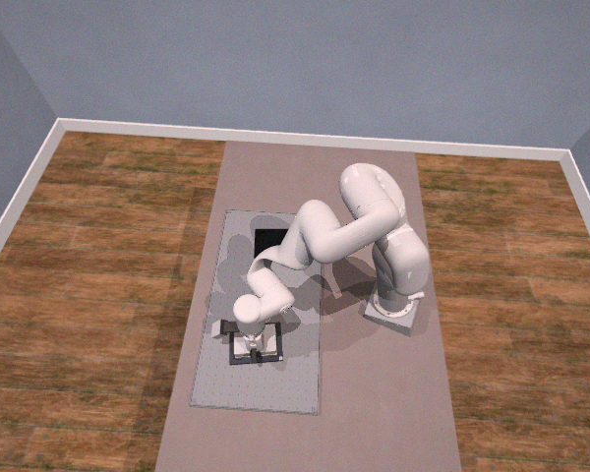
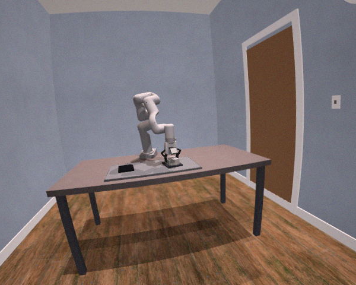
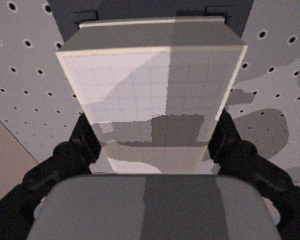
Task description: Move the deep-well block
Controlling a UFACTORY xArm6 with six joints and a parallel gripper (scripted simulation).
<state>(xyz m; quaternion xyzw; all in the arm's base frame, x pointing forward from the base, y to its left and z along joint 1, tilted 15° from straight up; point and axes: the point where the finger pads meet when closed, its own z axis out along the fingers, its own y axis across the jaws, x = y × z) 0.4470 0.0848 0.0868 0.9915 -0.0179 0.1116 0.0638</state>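
The white deep-well block is right at my hand. Round my hand: black plate nest N2: 350 mm to the right, 110 mm behind, 30 mm below; dark plate nest N1: 30 mm below.
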